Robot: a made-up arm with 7 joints. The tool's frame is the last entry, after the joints.
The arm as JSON. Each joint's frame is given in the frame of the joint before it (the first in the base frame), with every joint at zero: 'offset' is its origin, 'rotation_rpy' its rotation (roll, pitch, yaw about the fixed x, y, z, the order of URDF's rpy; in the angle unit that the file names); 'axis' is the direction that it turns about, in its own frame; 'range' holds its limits. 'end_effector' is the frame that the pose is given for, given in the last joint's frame.
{
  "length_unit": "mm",
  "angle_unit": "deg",
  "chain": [
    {
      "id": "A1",
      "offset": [
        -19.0,
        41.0,
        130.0
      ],
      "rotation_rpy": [
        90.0,
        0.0,
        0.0
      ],
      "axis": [
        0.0,
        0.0,
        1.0
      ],
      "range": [
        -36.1,
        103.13
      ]
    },
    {
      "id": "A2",
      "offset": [
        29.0,
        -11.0,
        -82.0
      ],
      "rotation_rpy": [
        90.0,
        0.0,
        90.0
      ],
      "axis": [
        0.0,
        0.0,
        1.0
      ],
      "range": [
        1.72,
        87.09
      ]
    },
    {
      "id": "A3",
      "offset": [
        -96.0,
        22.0,
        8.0
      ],
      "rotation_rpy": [
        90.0,
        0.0,
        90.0
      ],
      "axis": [
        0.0,
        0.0,
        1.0
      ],
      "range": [
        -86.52,
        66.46
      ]
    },
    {
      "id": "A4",
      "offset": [
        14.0,
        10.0,
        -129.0
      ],
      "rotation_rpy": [
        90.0,
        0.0,
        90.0
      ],
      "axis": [
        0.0,
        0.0,
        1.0
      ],
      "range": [
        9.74,
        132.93
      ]
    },
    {
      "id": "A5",
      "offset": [
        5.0,
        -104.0,
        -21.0
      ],
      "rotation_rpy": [
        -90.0,
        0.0,
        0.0
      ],
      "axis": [
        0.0,
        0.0,
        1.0
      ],
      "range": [
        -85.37,
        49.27
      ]
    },
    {
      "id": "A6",
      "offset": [
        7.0,
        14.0,
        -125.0
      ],
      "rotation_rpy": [
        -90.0,
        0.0,
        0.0
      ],
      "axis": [
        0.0,
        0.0,
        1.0
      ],
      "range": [
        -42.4,
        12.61
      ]
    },
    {
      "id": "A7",
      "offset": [
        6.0,
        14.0,
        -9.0
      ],
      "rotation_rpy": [
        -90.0,
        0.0,
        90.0
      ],
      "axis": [
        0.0,
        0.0,
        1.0
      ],
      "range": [
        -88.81,
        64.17
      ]
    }
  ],
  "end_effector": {
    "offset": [
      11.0,
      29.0,
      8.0
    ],
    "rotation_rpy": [
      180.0,
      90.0,
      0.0
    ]
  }
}
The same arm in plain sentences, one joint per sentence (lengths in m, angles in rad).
The arm has seven revolute joints in a row. What follows holds with every joint at zero, and every direction is one of the base frame's.
The first joint sits 0.019 m along -x and 0.041 m along +y and 0.13 m along +z from the base frame's origin and rotates about -y, from -0.6301 to 1.8 rad.
The second joint sits 0.029 m along +x and 0.082 m along +y and 0.011 m along -z from the first joint and rotates about +x, from 0.03 to 1.52 rad.
The third joint sits 0.008 m along +x and 0.022 m along -y and 0.096 m along -z from the second joint and rotates about +z, from -1.5101 to 1.1599 rad.
The fourth joint sits 0.01 m along +x and 0.014 m along -y and 0.129 m along -z from the third joint and rotates about -y, from 0.17 to 2.3201 rad.
The fifth joint sits 0.005 m along +x and 0.021 m along +y and 0.104 m along -z from the fourth joint and rotates about +z, from -1.49 to 0.8599 rad.
The sixth joint sits 0.007 m along +x and 0.014 m along +y and 0.125 m along -z from the fifth joint and rotates about +y, from -0.74 to 0.2201 rad.
The seventh joint sits 0.006 m along +x and 0.009 m along -y and 0.014 m along -z from the sixth joint and rotates about -x, from -1.55 to 1.12 rad.
The tool frame, which is the frame that the pose is given for, sits 0.008 m along -x and 0.029 m along -y and 0.011 m along -z from the seventh joint; its axes are parallel to the base frame's.

